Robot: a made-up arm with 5 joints. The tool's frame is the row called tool. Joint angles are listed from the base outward.
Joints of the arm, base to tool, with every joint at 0 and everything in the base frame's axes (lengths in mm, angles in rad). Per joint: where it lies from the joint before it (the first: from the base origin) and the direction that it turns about. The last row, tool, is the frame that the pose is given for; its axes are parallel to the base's.
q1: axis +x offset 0 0 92.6
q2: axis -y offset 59.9 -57 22
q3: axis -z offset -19 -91.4 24.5
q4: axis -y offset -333.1 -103.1 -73
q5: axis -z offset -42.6 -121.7 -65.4
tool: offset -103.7 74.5 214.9
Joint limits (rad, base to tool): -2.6..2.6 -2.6..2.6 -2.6..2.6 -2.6..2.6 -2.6..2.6
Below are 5 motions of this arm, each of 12 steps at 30 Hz.
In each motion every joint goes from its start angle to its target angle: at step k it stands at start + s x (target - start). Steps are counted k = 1, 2, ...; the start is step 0. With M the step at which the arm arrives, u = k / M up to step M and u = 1 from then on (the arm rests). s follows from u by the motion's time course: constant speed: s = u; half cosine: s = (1 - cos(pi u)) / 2; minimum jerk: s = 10 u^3 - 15 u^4 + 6 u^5.
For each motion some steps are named. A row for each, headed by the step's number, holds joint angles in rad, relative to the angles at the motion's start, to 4 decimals.
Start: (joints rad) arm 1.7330 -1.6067 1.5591 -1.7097 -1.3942
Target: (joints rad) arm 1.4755 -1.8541 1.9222 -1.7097 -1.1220
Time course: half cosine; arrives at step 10
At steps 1, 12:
1: -0.0063 -0.0061 0.0089 0.0000 0.0067
12: -0.2575 -0.2474 0.3631 0.0000 0.2722

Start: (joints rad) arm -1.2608 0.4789 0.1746 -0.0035 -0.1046
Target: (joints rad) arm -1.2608 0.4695 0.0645 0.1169 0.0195
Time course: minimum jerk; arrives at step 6
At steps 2, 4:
2: 0.0000 -0.0020 -0.0231 0.0253 0.0260
4: 0.0000 -0.0074 -0.0870 0.0951 0.0981

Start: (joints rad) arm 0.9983 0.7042 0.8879 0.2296 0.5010
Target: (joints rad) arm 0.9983 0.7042 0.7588 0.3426 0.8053
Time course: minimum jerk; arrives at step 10
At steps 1, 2, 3, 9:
1: 0.0000 0.0000 -0.0011 0.0010 0.0026
2: 0.0000 0.0000 -0.0075 0.0065 0.0176
3: 0.0000 0.0000 -0.0211 0.0184 0.0496
9: 0.0000 0.0000 -0.1280 0.1120 0.3017

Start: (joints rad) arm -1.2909 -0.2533 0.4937 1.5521 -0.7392
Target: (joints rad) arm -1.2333 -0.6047 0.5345 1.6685 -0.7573
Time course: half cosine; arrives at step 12
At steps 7, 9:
7: 0.0363 -0.2212 0.0257 0.0733 -0.0114
9: 0.0492 -0.2999 0.0348 0.0994 -0.0154

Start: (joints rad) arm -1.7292 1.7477 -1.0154 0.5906 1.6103
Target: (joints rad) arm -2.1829 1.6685 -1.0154 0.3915 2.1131
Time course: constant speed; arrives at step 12
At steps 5, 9, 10, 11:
5: -0.1890 -0.0330 0.0000 -0.0830 0.2095
9: -0.3403 -0.0594 0.0000 -0.1493 0.3771
10: -0.3781 -0.0660 0.0000 -0.1659 0.4190
11: -0.4159 -0.0726 0.0000 -0.1825 0.4609

